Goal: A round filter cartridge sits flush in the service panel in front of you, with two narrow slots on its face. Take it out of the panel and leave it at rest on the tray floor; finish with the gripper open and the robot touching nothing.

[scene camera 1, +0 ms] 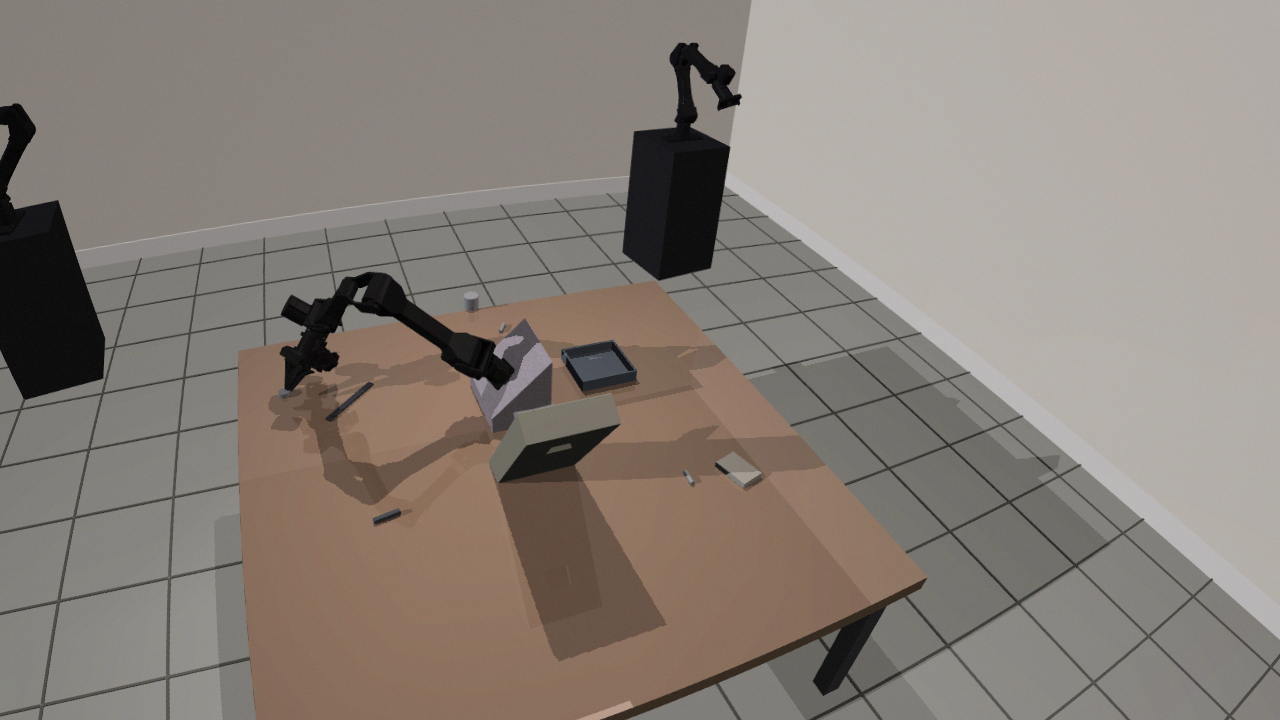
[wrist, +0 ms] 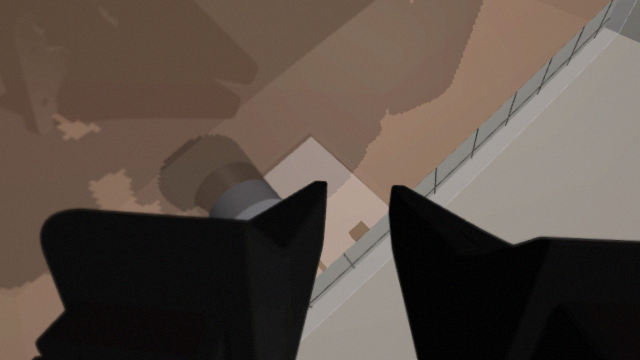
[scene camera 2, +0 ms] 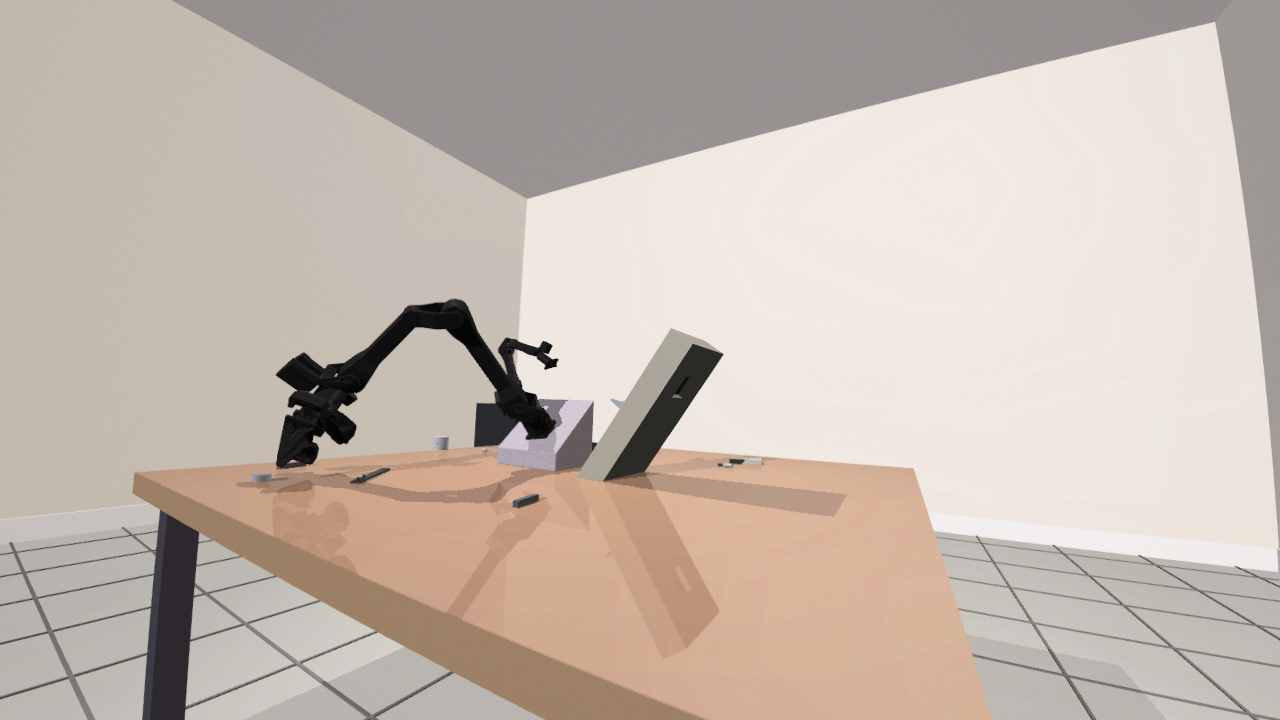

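My gripper (scene camera 2: 279, 461) is in my sight, and I see my gripper again in scene camera 1 (scene camera 1: 287, 390) and in the wrist view (wrist: 358, 196). There is a service panel (scene camera 2: 681, 365), and the service panel is visible in scene camera 1 (scene camera 1: 555, 437) too. I also see a dark tray (scene camera 1: 602, 364) and a pale block (scene camera 1: 735, 467).
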